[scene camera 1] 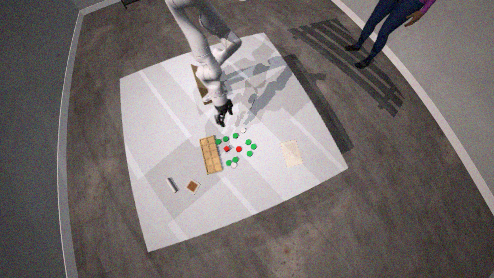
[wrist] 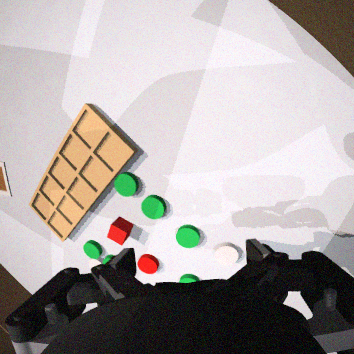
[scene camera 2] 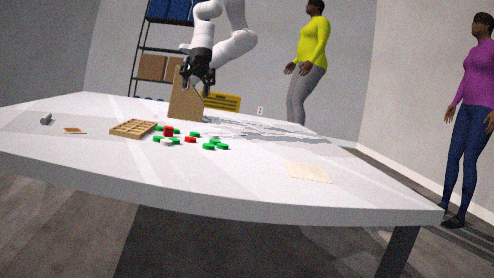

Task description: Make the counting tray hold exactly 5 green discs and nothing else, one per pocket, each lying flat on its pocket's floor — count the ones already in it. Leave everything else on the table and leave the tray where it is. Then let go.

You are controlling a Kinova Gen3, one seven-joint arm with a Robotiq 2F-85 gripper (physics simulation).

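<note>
The wooden counting tray (scene camera 1: 211,155) (scene camera 2: 134,128) (wrist: 83,171) lies on the table with two rows of pockets; no disc shows in any pocket. Several green discs lie loose on the table beside it. One green disc (scene camera 1: 218,142) (wrist: 126,184) is close by the tray's edge; another green disc (scene camera 1: 226,139) (wrist: 153,206) and a third green disc (scene camera 1: 236,135) (wrist: 188,236) lie farther out. More green discs lie at its near side and farther right in the scene camera 1 view. My gripper (scene camera 1: 224,116) (scene camera 2: 196,91) (wrist: 189,256) is open and empty, high above the table.
A red cube (scene camera 2: 168,131) (wrist: 120,230), a red disc (scene camera 1: 239,149) (wrist: 148,263) and white discs (scene camera 1: 243,130) (scene camera 1: 233,165) lie among the green ones. A grey cylinder (scene camera 1: 172,184), a brown-centred square (scene camera 1: 192,186), a paper sheet (scene camera 1: 291,153) and an upright brown block (scene camera 2: 185,100) are also on the table.
</note>
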